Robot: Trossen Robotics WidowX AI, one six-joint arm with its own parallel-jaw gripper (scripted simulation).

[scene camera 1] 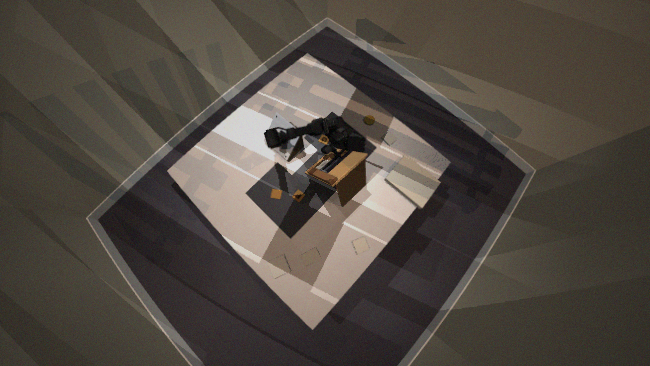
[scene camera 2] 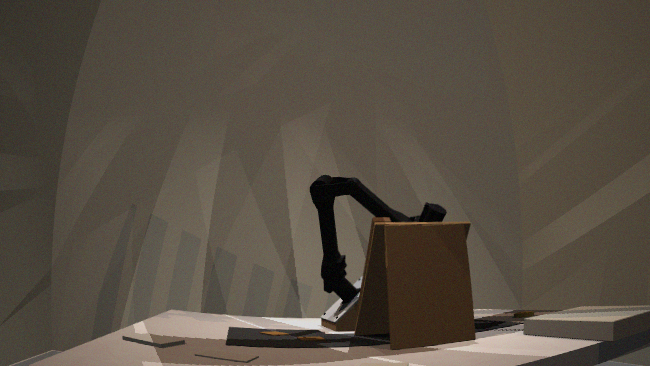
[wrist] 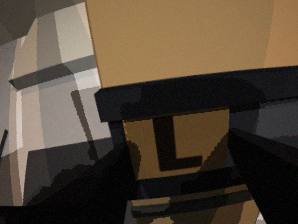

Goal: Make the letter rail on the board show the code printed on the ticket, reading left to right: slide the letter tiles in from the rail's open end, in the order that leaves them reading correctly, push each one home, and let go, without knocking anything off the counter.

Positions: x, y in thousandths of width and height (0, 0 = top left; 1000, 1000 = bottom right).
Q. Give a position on a dark mat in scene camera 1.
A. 444, 586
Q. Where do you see a letter tile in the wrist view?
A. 602, 641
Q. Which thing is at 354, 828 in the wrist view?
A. My gripper.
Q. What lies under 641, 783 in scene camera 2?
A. A board.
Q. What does my gripper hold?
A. A letter tile.
